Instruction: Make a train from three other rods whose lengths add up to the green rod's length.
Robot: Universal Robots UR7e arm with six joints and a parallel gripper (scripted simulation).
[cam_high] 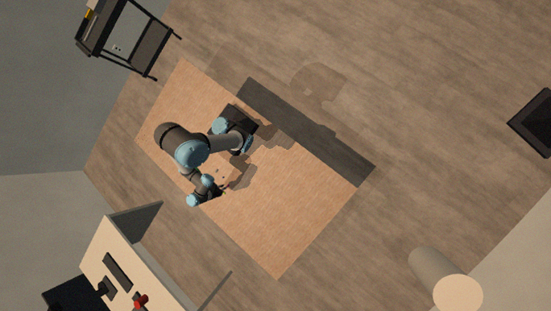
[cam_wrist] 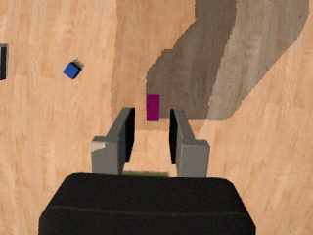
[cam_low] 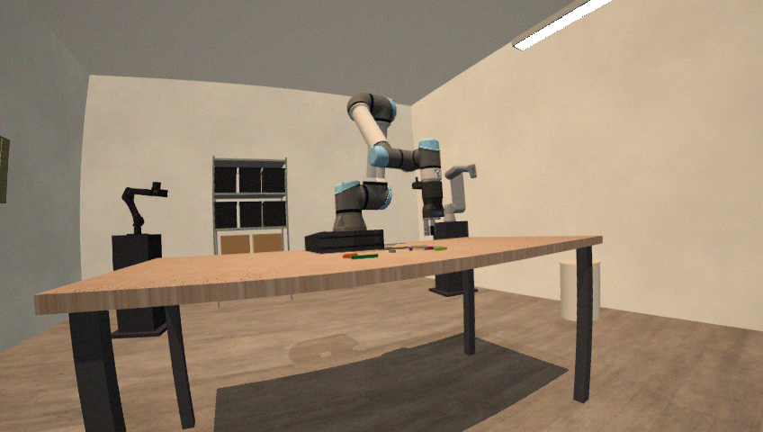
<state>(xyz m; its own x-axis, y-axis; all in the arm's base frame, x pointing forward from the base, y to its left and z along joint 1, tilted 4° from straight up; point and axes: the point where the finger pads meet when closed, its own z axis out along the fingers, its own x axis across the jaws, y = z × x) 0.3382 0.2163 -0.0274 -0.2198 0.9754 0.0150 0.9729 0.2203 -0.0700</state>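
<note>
My gripper is now 60 mm above the magenta rod. Also, from my hand: lime rod: 70 mm ahead, 60 mm below; small blue rod: 70 mm to the right, 60 mm below, 10 mm behind; grey rod: 150 mm to the right, 60 mm below, 10 mm behind.
</note>
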